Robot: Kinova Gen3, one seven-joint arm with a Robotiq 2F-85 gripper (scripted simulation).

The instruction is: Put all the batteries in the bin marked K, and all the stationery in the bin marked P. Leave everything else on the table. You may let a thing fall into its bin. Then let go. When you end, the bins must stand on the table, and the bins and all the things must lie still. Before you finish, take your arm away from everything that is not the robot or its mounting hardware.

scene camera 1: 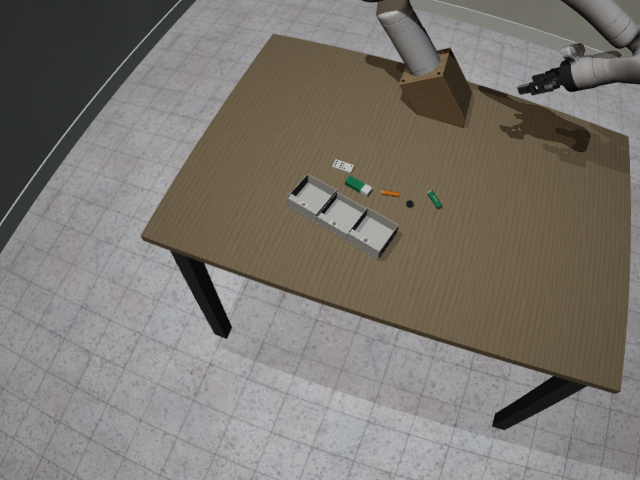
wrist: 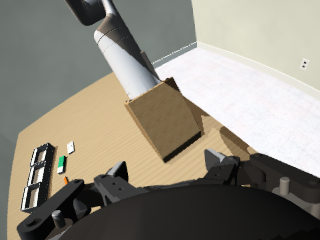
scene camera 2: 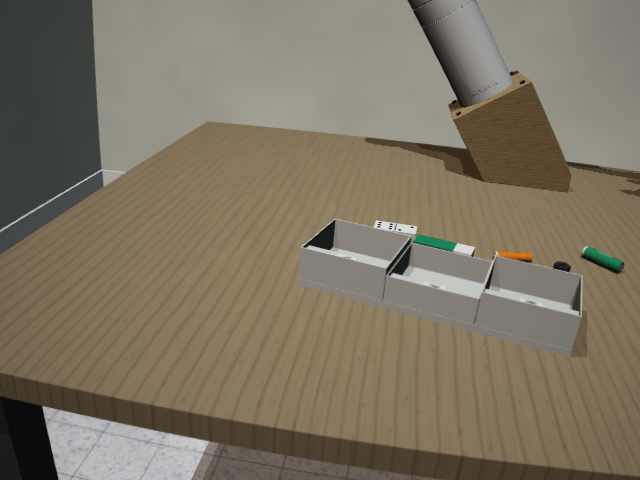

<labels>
my gripper: scene camera 1; wrist; not seen in scene camera 2 (out of frame)
same spot on my gripper: [wrist: 98,193] = [scene camera 1: 534,86]
</labels>
